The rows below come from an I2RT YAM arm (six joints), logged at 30 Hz.
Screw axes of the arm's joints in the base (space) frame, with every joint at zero. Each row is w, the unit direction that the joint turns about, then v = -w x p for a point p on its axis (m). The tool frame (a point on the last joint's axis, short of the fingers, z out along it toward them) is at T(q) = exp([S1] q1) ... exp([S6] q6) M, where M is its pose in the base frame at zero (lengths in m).
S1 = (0, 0, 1, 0, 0, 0)
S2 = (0, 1, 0, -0.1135, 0, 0.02)
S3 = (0, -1, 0, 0.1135, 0, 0.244)
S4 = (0, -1, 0, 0.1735, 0, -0.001)
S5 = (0, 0, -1, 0, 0.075, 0)
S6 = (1, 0, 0, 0, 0.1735, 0)
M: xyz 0.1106 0 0.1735 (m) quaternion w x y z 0.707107 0 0.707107 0
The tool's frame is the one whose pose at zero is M.
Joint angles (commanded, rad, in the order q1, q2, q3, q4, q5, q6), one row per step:
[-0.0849 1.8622 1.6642 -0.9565 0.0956 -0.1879]
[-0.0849 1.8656 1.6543 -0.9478 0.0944 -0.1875]
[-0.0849 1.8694 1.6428 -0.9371 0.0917 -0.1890]
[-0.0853 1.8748 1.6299 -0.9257 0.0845 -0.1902]
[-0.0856 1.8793 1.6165 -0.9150 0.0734 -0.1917]
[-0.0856 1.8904 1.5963 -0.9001 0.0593 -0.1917]
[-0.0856 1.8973 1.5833 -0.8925 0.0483 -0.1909]
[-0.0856 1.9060 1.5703 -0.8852 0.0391 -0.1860]
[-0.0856 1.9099 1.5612 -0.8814 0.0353 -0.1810]
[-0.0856 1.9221 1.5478 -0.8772 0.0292 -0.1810]
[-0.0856 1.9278 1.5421 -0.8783 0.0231 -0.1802]
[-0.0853 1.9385 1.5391 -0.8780 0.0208 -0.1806]
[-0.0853 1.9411 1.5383 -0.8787 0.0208 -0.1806]
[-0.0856 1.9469 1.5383 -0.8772 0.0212 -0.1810]
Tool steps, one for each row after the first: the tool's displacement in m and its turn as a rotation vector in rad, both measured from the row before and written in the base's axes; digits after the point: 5 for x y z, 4 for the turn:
[0.00052 0.00000 -0.00382 0.0016 0.0044 0.0001]
[0.00059 0.00005 -0.00436 0.0023 0.0046 0.0024]
[0.00070 0.00004 -0.00536 0.0067 0.0065 0.0035]
[0.00038 0.00024 -0.00521 0.0103 0.0065 0.0054]
[0.00087 0.00043 -0.00950 0.0144 0.0152 0.0053]
[0.00019 0.00038 -0.00609 0.0116 0.0113 0.0032]
[0.00026 0.00031 -0.00676 0.0115 0.0133 -0.0014]
[-0.00030 0.00016 -0.00395 0.0060 0.0085 -0.0034]
[0.00005 0.00021 -0.00827 0.0076 0.0208 0.0020]
[-0.00027 0.00024 -0.00380 0.0071 0.0119 0.0011]
[0.00073 0.00014 -0.00485 0.0032 0.0132 0.0014]
[0.00007 -0.00001 -0.00122 0.0003 0.0041 0.0000]
[0.00072 -0.00020 -0.00213 -0.0001 0.0043 0.0000]

